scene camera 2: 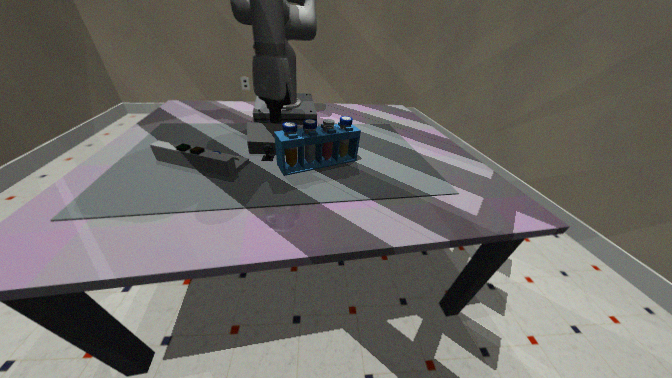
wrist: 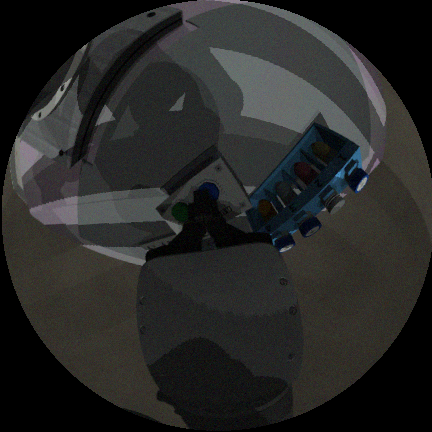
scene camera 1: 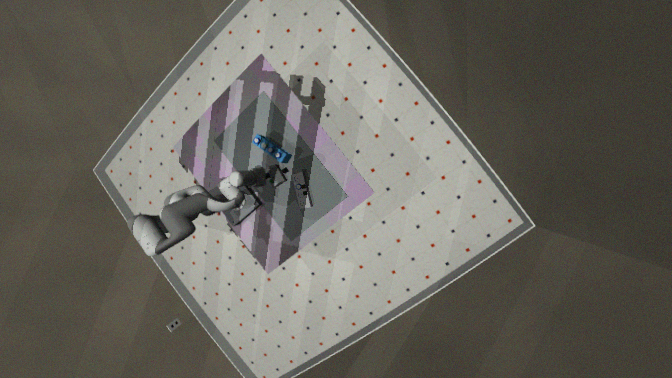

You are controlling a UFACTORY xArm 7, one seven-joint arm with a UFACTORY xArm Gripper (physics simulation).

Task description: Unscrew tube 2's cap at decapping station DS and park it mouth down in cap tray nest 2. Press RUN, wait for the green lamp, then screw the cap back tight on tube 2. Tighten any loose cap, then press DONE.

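Places are measured from the arm's base along level axes (x up, y left, z back), in centimetres.
Pixels of known places: gripper, fingertip midpoint: (scene camera 2: 276,122) (wrist: 202,199) (scene camera 1: 267,176).
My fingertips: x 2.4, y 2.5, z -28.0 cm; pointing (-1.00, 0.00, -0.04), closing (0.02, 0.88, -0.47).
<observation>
For each thing: its top centre in the pictures, then the offset to it from my fingertips. "pt": a spot on its surface instead.
- blue button, surface spot: (wrist: 212,190) pt dx -0.4, dy +1.5, dz +0.0 cm
- grey control panel, top centre: (wrist: 206,222) (scene camera 2: 269,121) (scene camera 1: 271,176) dx +1.3, dy -1.3, dz -2.5 cm
- green button, top centre: (wrist: 181,217) dx +0.3, dy -3.7, dz -0.4 cm
- blue rack, top centre: (wrist: 318,210) (scene camera 2: 319,127) (scene camera 1: 268,148) dx +3.2, dy +13.4, dz -9.9 cm
- tube with red liquid, top centre: (wrist: 337,207) (scene camera 2: 328,120) dx +4.8, dy +15.7, dz -8.7 cm
- blue cap, top centre: (scene camera 2: 214,154) (scene camera 1: 298,186) dx -5.1, dy -14.1, dz -12.4 cm
- grey cap tray, top centre: (wrist: 178,257) (scene camera 2: 198,142) (scene camera 1: 299,191) dx -1.8, dy -17.1, dz -12.9 cm
- green lamp, top centre: (scene camera 2: 182,145) dx -1.8, dy -19.7, dz -15.1 cm
- brown lamp, top centre: (scene camera 2: 196,148) dx -1.8, dy -15.9, dz -16.2 cm
- small black part, surface spot: (scene camera 2: 267,154) (scene camera 1: 285,169) pt dx -5.7, dy -0.9, dz -9.6 cm
My gripper (scene camera 1: 267,176) (scene camera 2: 274,118) (wrist: 202,199) is shut and empty. Its tips are at the blue button (wrist: 212,190) of the grey control panel (scene camera 2: 260,139) (wrist: 227,172); contact cannot be told. The green button (wrist: 180,212) is left of the fingers in the wrist view. The blue rack (scene camera 1: 286,158) (scene camera 2: 295,170) (wrist: 280,170) holds tubes upright. The tube with red liquid (scene camera 2: 327,150) (wrist: 304,171) shows a bare whitish neck; the others have blue caps. A blue cap (scene camera 1: 299,186) (scene camera 2: 216,152) sits in the grey cap tray (scene camera 2: 195,161). The green lamp (scene camera 2: 183,147) looks dark.
A brown lamp (scene camera 2: 197,150) beside the green one also looks dark. A small black part (scene camera 1: 285,170) (scene camera 2: 267,154) stands at the panel's side. The rack is close to the panel. The robot's base plate (scene camera 1: 242,218) (scene camera 2: 307,114) is behind it. Striped shadows cross the table.
</observation>
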